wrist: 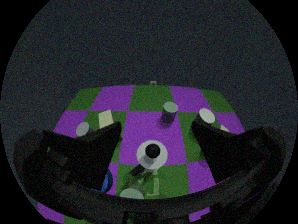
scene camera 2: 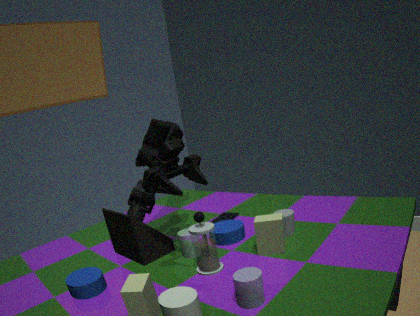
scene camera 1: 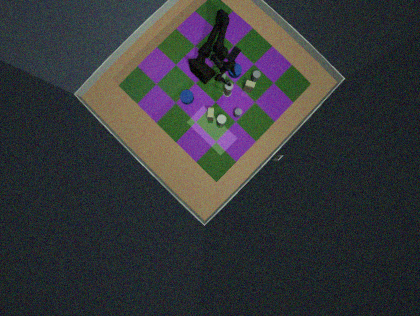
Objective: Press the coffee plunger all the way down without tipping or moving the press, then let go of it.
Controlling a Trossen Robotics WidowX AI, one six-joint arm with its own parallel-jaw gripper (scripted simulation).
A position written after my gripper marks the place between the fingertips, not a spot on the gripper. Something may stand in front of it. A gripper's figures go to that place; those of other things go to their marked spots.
Scene:
My gripper (scene camera 2: 195, 188): 79 cm from the lens. A coffee press (scene camera 2: 203, 236) is 81 cm from the lens. A blue disc (scene camera 2: 86, 283): 88 cm from the lens.

